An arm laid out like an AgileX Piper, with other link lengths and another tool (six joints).
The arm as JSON. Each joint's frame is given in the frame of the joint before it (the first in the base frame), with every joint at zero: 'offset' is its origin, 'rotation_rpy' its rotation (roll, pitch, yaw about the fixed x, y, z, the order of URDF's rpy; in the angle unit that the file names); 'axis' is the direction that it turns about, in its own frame. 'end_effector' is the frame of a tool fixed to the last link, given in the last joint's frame.
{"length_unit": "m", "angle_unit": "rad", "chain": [
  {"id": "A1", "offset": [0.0, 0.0, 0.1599], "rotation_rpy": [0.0, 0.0, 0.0], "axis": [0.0, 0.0, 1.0]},
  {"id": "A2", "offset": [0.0, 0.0, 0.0], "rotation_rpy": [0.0, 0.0, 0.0], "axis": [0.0, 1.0, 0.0]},
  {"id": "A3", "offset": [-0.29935, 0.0, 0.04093], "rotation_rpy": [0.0, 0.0, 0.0], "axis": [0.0, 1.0, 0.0]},
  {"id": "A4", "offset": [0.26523, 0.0, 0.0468], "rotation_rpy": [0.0, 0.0, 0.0], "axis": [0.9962, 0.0, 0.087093]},
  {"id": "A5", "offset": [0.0, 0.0, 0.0], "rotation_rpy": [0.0, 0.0, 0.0], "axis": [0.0, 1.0, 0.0]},
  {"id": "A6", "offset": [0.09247, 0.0, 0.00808], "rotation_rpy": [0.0, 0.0, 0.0], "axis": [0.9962, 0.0, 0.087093]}
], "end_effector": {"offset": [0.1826, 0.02, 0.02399], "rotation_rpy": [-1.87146, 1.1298, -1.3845]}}
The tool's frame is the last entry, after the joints.
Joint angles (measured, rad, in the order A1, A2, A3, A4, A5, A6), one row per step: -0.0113 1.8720 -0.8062 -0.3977 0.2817 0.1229; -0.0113 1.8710 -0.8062 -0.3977 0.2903 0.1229; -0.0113 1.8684 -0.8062 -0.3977 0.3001 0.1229; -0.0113 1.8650 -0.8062 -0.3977 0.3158 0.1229; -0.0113 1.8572 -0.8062 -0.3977 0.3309 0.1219; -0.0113 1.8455 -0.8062 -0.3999 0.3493 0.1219; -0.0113 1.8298 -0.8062 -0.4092 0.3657 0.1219; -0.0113 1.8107 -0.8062 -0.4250 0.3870 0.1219; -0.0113 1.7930 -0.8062 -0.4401 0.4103 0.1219; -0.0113 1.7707 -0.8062 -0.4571 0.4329 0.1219; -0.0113 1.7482 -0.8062 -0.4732 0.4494 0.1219; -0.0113 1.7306 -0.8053 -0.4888 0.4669 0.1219; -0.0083 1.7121 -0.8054 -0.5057 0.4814 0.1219; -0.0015 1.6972 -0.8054 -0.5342 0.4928 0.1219; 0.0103 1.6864 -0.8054 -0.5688 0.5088 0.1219
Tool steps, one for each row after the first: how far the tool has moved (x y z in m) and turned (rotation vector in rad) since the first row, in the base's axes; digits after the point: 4 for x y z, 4 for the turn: -0.0019 -0.0009 -0.0003 -0.0027 0.0070 -0.0019; -0.0038 -0.0019 -0.0001 -0.0058 0.0134 -0.0040; -0.0070 -0.0035 0.0000 -0.0107 0.0246 -0.0074; -0.0092 -0.0050 0.0018 -0.0157 0.0309 -0.0098; -0.0115 -0.0070 0.0050 -0.0227 0.0362 -0.0122; -0.0125 -0.0095 0.0098 -0.0335 0.0356 -0.0086; -0.0140 -0.0132 0.0157 -0.0500 0.0359 -0.0015; -0.0163 -0.0172 0.0210 -0.0671 0.0394 0.0042; -0.0176 -0.0214 0.0282 -0.0855 0.0375 0.0108; -0.0176 -0.0250 0.0358 -0.1019 0.0297 0.0176; -0.0191 -0.0287 0.0414 -0.1184 0.0285 0.0237; -0.0191 -0.0313 0.0478 -0.1352 0.0224 0.0339; -0.0185 -0.0334 0.0535 -0.1593 0.0163 0.0568; -0.0190 -0.0351 0.0577 -0.1896 0.0174 0.0875
